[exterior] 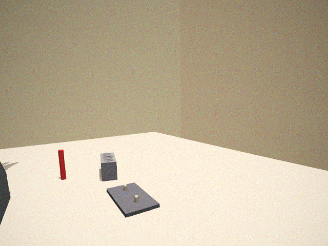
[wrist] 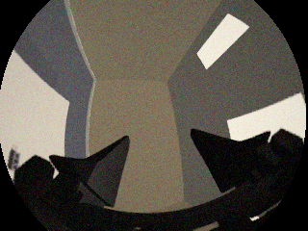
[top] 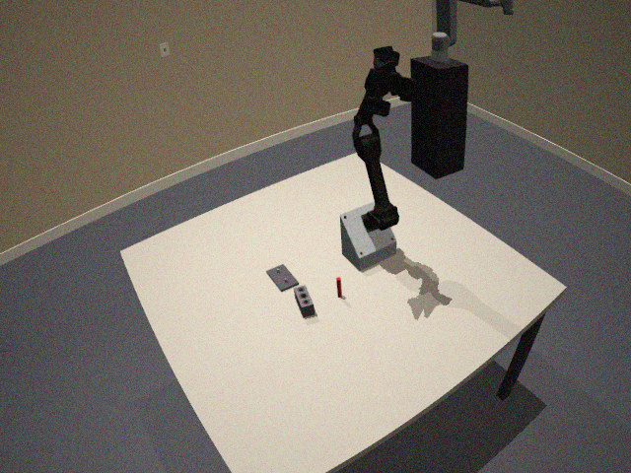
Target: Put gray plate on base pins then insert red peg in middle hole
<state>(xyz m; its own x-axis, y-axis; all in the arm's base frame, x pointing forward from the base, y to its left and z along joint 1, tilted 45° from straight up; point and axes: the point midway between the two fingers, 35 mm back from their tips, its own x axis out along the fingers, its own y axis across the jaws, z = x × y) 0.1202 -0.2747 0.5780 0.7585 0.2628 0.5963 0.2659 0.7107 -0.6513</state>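
My gripper tip is 21 cm short of the gray plate, 11 cm to the left of it and 71 cm above it. The rest, counted from my gripper tip: red peg 9 cm ahead, 9 cm to the right, 71 cm below.
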